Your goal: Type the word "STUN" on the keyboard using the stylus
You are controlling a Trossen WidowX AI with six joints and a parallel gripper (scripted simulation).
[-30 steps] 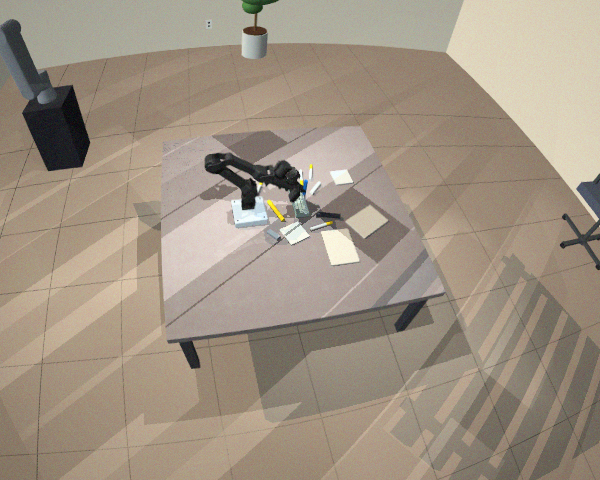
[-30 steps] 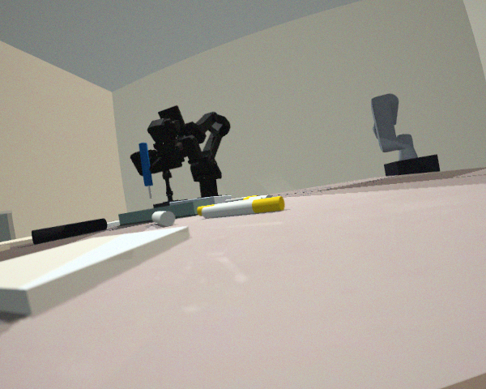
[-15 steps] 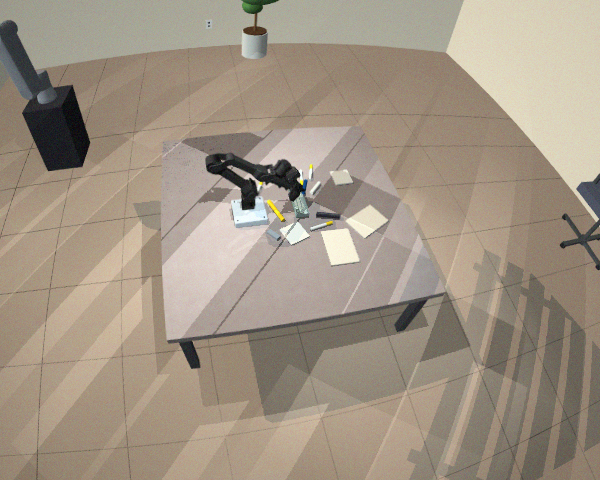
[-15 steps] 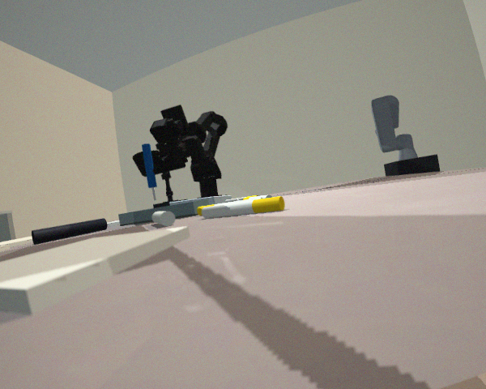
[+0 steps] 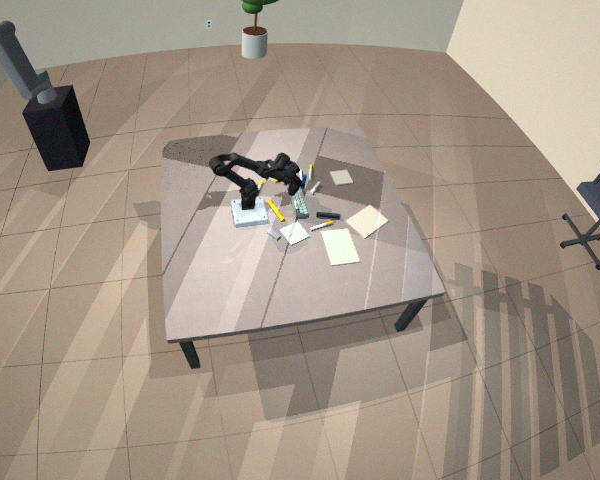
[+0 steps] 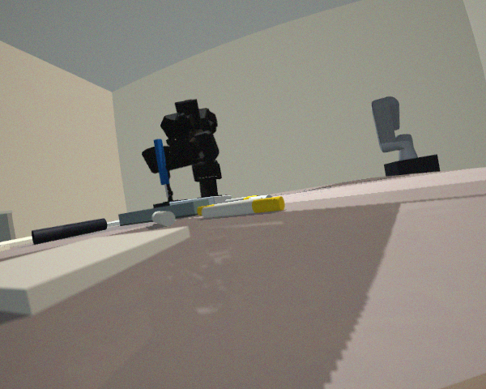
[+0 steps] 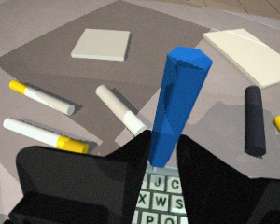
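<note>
The grey block is 5 cm behind my gripper tip, 11 cm to the left of it and 10 cm below it. The rest, counted from my gripper tip: white cylinder 9 cm ahead, 6 cm to the left, 9 cm below; then yellow marker 15 cm behind, 9 cm to the right, 9 cm below; then stylus 2 cm below.
</note>
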